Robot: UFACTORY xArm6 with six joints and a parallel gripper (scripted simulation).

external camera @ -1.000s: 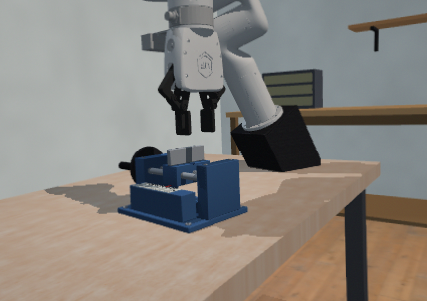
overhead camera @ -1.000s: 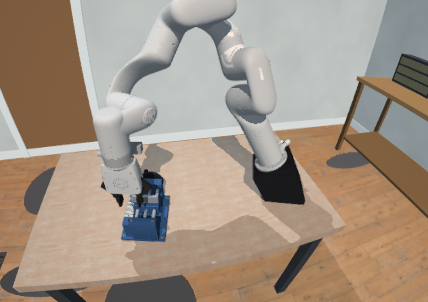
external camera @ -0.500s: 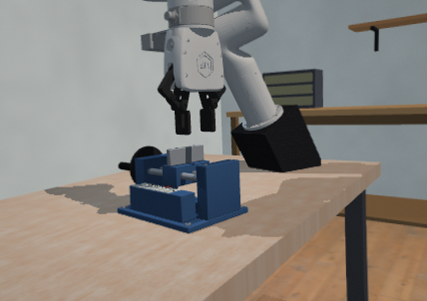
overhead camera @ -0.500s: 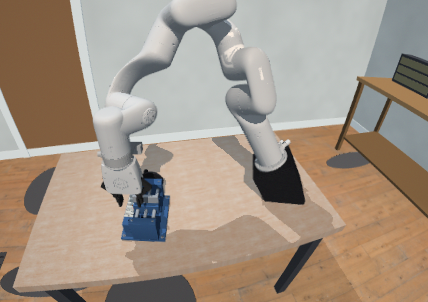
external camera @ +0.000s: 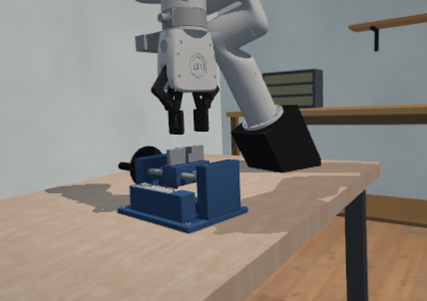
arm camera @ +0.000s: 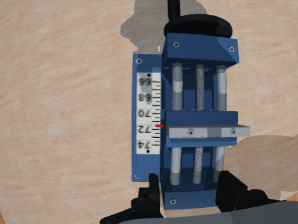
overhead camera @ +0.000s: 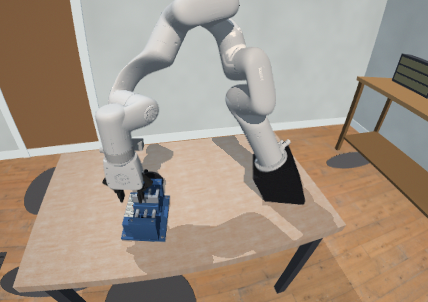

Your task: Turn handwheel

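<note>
My gripper is now 16 cm to the left of the black handwheel, 9 cm past it and 9 cm above it. Also, from my hand: grey stop block (8 cm below, 3 cm to the right, 3 cm behind).
</note>
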